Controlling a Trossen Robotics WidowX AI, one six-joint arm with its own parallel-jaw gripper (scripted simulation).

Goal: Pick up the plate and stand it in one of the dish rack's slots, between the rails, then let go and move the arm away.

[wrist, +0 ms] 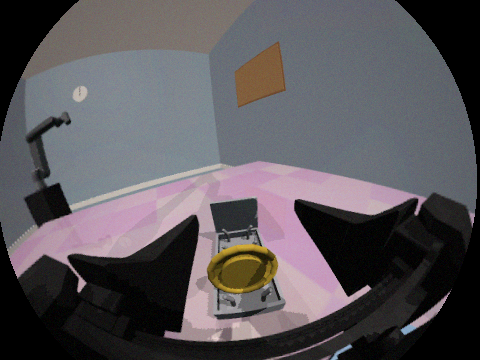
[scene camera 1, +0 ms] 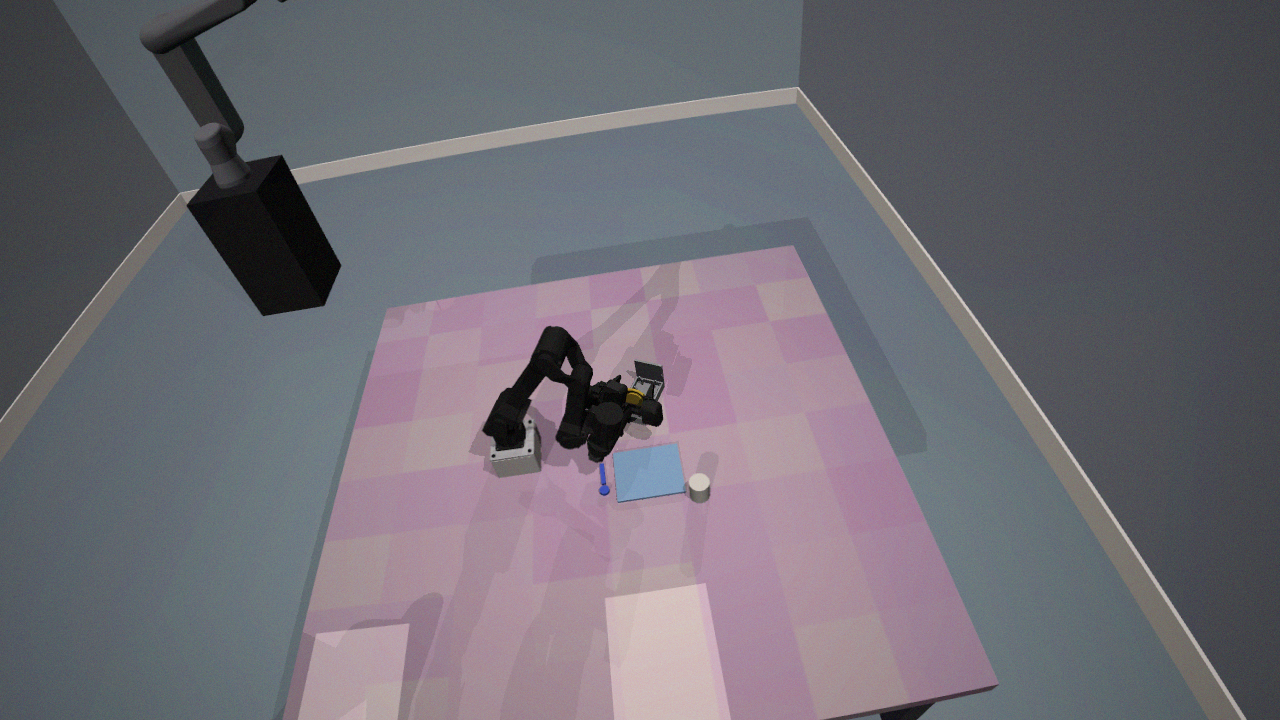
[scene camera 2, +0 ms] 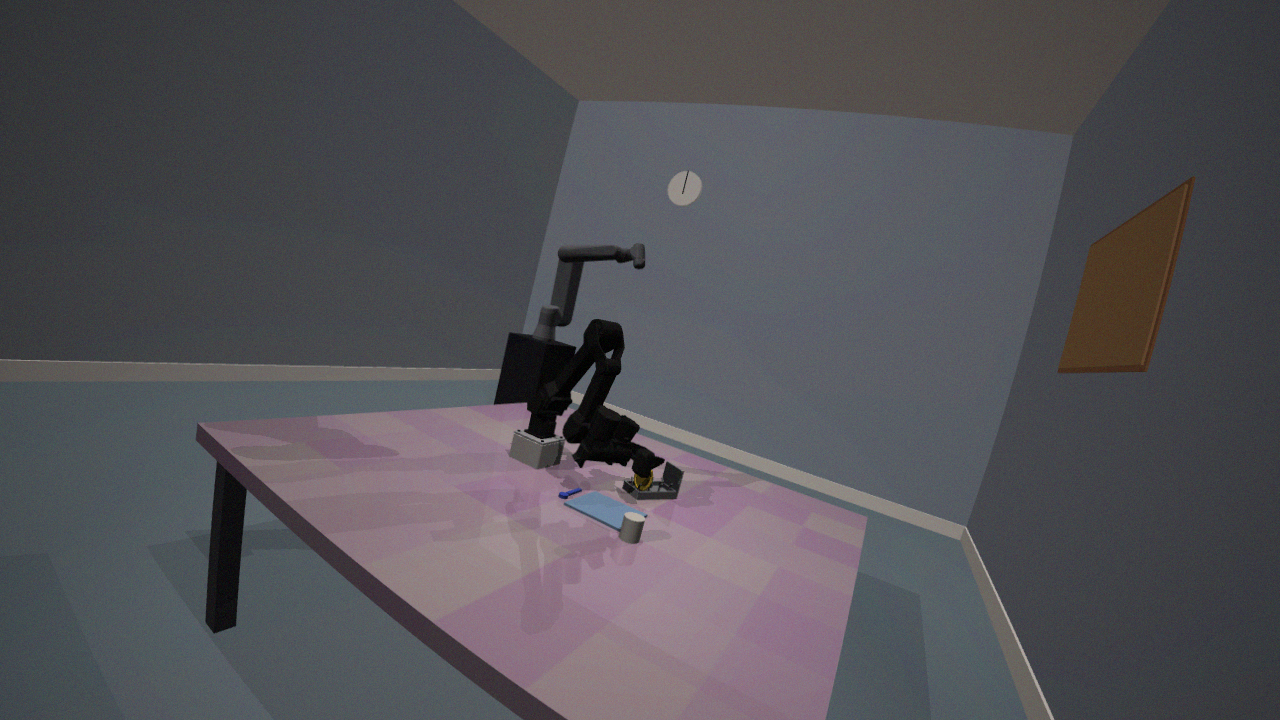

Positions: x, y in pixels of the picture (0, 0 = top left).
Labels:
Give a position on a dish rack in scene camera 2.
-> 668, 488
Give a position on a light blue mat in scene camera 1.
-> At 646, 473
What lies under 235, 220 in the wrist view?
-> A dish rack.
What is my gripper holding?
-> Nothing.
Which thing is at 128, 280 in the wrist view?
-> My gripper.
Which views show my gripper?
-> The wrist view, scene camera 1 and scene camera 2: all of them.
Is my gripper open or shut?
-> Open.

